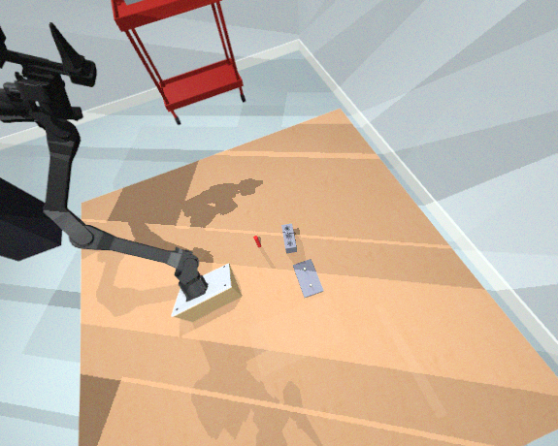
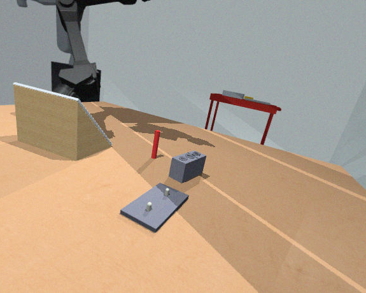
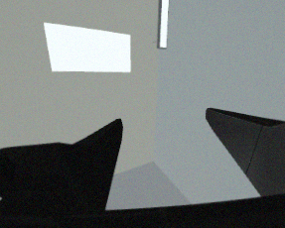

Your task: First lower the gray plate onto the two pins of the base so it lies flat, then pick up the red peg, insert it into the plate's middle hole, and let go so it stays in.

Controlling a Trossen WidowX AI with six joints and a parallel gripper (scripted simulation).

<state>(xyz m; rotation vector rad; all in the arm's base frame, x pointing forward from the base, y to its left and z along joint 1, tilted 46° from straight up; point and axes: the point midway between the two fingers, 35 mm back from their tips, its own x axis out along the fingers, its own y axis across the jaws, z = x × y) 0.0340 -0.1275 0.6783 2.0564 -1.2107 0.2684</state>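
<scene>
Now: gripper tip 340 mm short of the gray plate, 310 mm to the left of it and 650 mm above it. The rest, counted from my gripper tip: red peg 230 mm ahead, 280 mm to the right, 650 mm below; base 350 mm ahead, 460 mm to the right, 680 mm below.
</scene>
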